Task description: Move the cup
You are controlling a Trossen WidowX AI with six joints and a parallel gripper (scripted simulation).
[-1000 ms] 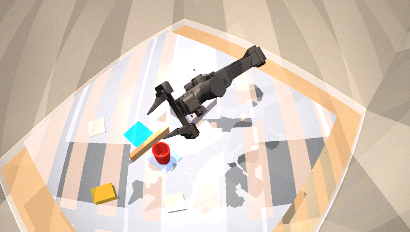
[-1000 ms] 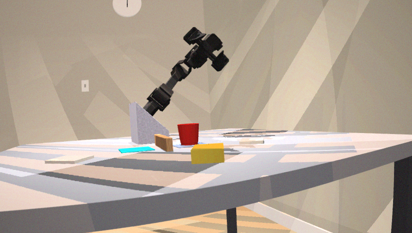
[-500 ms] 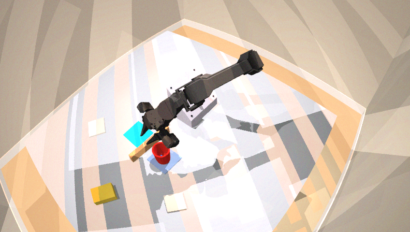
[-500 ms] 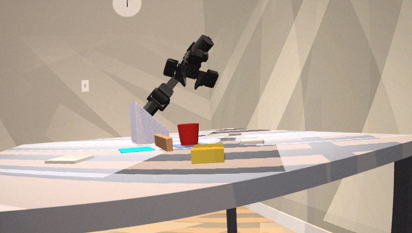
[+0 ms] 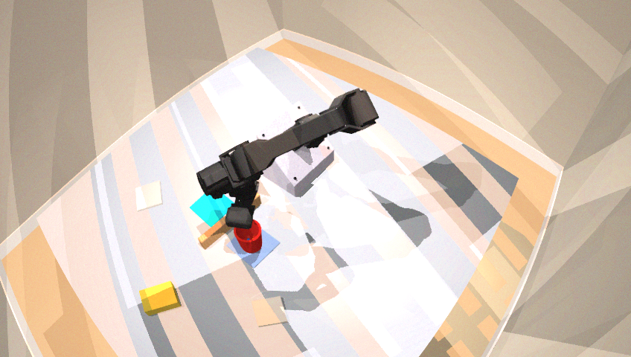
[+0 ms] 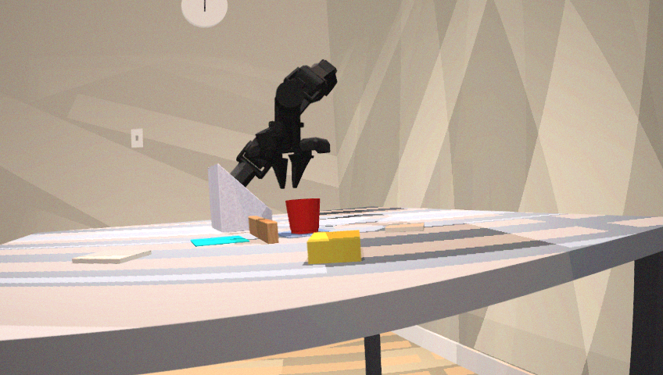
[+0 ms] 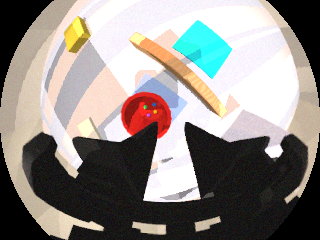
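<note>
The red cup lies 3 cm ahead of my gripper tip, 2 cm to the left of it and 6 cm below it. Also, from my gripper tip: light blue pad 2 cm ahead, 2 cm to the left, 11 cm below; then wooden bar 2 cm ahead, 7 cm to the right, 9 cm below; then cyan pad 2 cm ahead, 16 cm to the right, 11 cm below.
</note>
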